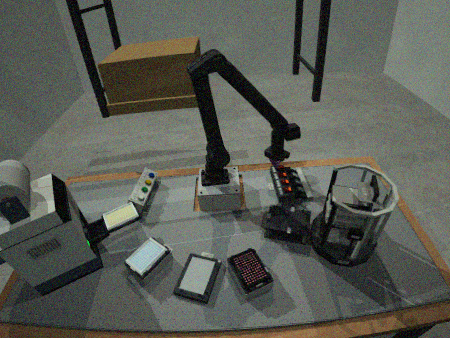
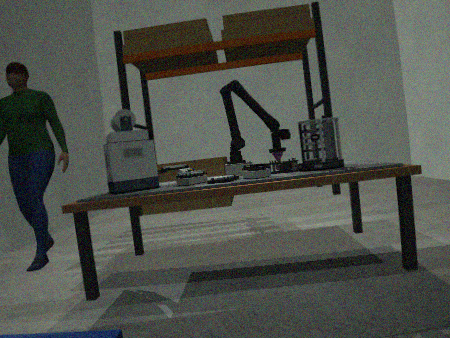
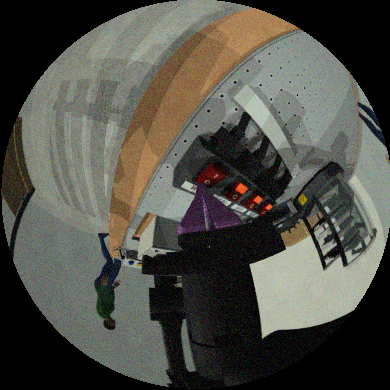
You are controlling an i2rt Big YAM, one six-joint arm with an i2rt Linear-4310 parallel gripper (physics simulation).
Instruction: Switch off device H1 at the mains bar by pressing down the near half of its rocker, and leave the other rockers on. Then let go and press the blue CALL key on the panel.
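Places are measured from the arm's base along level axes (x ahead, y left, z up), in metres.
Where they show: gripper, fingertip midpoint: (image 1: 276,168) (image 3: 200,185); arm's base at its link origin: (image 1: 215,178) (image 2: 236,163).
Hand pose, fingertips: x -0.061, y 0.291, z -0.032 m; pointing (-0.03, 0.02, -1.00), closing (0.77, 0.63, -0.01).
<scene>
Each offset is from my fingertips to the centre of the thing. "*": to the spot under its first point.
The mains bar {* dx +0.061, dy -0.023, dz -0.006 m} (image 1: 274,178) (image 3: 186,166) stands at the table's back right. Its end rocker, H1 {dx +0.001, dy +0.021, dz +0.002 m} (image 3: 212,174), is dark red and unlit; the other three rockers glow orange, such as the one beside it {* dx +0.051, dy +0.027, dz +0.005 m} (image 3: 241,188). My gripper (image 1: 276,163) (image 2: 277,158) (image 3: 200,185) is shut and empty, its purple fingertips at the near edge of the H1 rocker. I cannot tell whether they touch it. The fingertips hide part of the label strip. The panel {dx +0.043, dy -0.628, dz -0.003 m} (image 1: 138,192) lies at the back left, with the blue CALL key {dx -0.027, dy -0.592, dz +0.019 m} (image 1: 151,175) (image 3: 131,263) at its far end.
The white arm base (image 1: 219,201) stands between panel and bar. A dark box {dx +0.325, dy -0.031, dz -0.006 m} (image 1: 287,223) lies in front of the bar, and a round clear-walled machine {dx +0.411, dy +0.167, dz +0.100 m} (image 1: 350,232) stands to its right. A large grey device {* dx +0.465, dy -0.840, dz +0.194 m} (image 1: 45,240) is at the left; several trays lie along the front.
</scene>
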